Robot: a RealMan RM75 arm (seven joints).
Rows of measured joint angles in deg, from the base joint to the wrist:
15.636 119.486 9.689 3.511 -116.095 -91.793 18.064
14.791 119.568 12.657 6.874 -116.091 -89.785 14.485
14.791 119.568 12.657 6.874 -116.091 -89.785 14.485
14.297 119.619 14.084 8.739 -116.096 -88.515 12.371
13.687 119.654 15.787 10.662 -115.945 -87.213 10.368
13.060 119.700 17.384 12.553 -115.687 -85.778 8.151
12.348 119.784 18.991 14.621 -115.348 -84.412 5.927
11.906 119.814 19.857 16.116 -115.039 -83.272 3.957
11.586 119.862 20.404 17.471 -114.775 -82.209 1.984
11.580 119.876 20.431 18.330 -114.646 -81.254 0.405
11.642 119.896 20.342 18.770 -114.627 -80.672 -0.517
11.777 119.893 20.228 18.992 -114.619 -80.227 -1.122
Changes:
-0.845 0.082 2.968 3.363 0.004 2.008 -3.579
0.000 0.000 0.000 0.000 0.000 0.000 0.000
-0.494 0.051 1.427 1.865 -0.005 1.270 -2.114
-0.610 0.035 1.703 1.923 0.151 1.302 -2.003
-0.627 0.046 1.597 1.891 0.258 1.435 -2.217
-0.712 0.084 1.607 2.068 0.339 1.366 -2.224
-0.442 0.030 0.866 1.495 0.309 1.140 -1.970
-0.320 0.048 0.547 1.355 0.264 1.063 -1.973
-0.006 0.014 0.027 0.859 0.129 0.955 -1.579
0.062 0.020 -0.089 0.440 0.019 0.582 -0.922
0.135 -0.003 -0.114 0.222 0.008 0.445 -0.605

